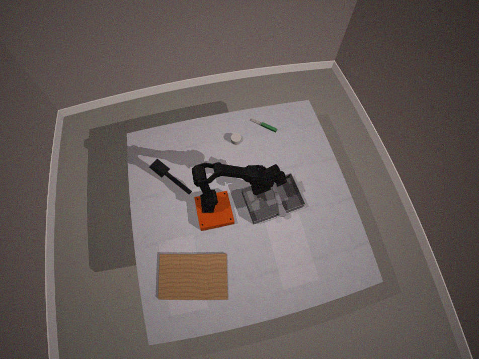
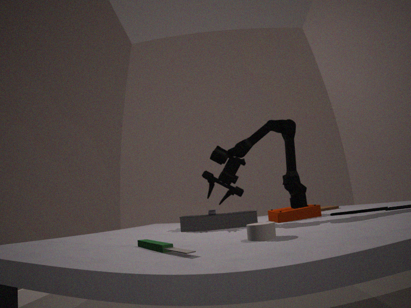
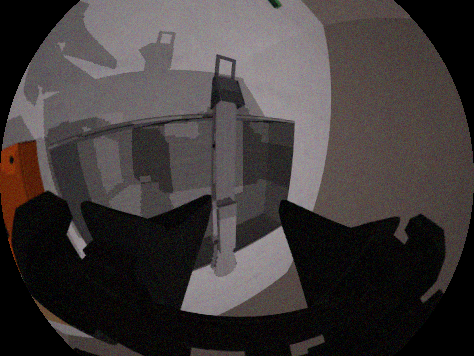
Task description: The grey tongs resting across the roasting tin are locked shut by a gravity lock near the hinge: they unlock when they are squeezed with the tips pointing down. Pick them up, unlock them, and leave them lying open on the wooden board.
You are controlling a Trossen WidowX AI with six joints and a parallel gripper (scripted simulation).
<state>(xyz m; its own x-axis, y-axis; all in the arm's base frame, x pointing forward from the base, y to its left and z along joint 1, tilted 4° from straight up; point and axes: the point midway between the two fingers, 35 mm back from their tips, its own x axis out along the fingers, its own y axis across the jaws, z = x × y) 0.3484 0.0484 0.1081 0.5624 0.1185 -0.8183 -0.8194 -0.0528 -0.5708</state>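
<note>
Now: gripper tip 8 cm above the roasting tin, 3 cm to the left of it and 1 cm past it. Round my gripper tip: green-handled knife 49 cm to the left, 11 cm below, 2 cm ahead; then black spatula 60 cm behind, 18 cm to the left, 11 cm below; then white cylinder 39 cm to the left, 17 cm behind, 10 cm below.
</note>
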